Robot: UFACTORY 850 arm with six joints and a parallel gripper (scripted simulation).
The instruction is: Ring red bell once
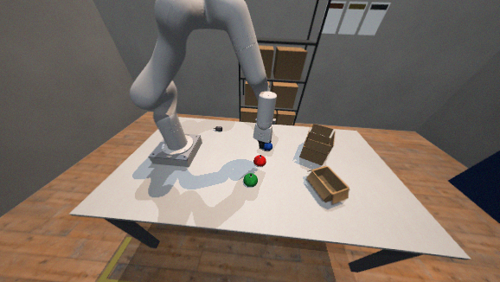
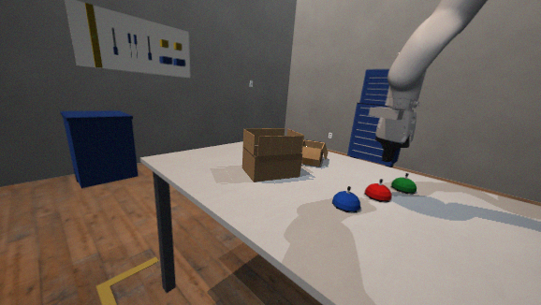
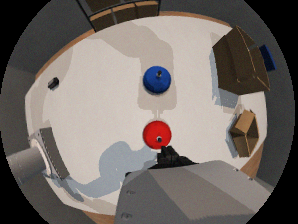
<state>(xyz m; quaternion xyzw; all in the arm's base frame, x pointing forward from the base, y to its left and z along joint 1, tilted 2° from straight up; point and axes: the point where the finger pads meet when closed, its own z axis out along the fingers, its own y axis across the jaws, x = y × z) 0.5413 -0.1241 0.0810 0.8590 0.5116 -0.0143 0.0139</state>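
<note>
Right now my hand is 11 cm above the red bell. From my hand the other things lie so: blue bell: 8 cm ahead, 15 cm to the left, 11 cm below; dark object: 31 cm behind, 38 cm to the left, 14 cm below; green bell: 8 cm behind, 14 cm to the right, 11 cm below.
</note>
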